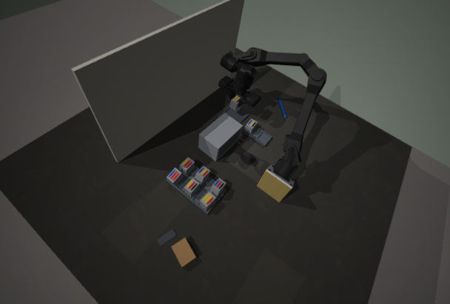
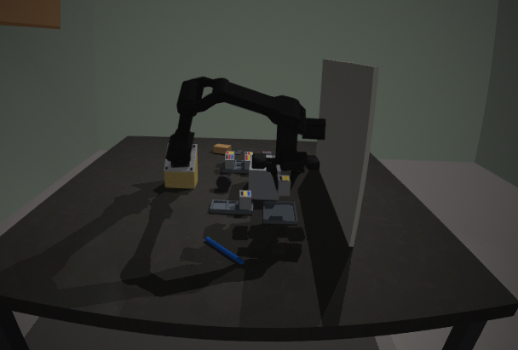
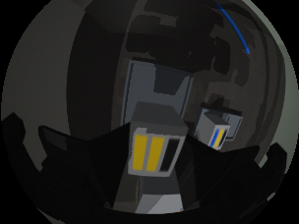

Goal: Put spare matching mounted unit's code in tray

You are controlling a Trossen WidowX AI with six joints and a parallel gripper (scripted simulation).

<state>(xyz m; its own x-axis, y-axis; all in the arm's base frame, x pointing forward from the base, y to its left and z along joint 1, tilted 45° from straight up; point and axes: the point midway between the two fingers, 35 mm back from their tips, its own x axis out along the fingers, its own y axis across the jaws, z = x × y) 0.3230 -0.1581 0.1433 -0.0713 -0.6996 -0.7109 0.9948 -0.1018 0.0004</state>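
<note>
Now: the dark tray 7 cm below my gripper tip and 1 cm behind it. Round my gripper tip: grey spare (2 cm above); then blue pen (20 cm to the right, 17 cm behind, 7 cm below); then grey mounted unit (19 cm to the left, 3 cm below, 3 cm behind).
</note>
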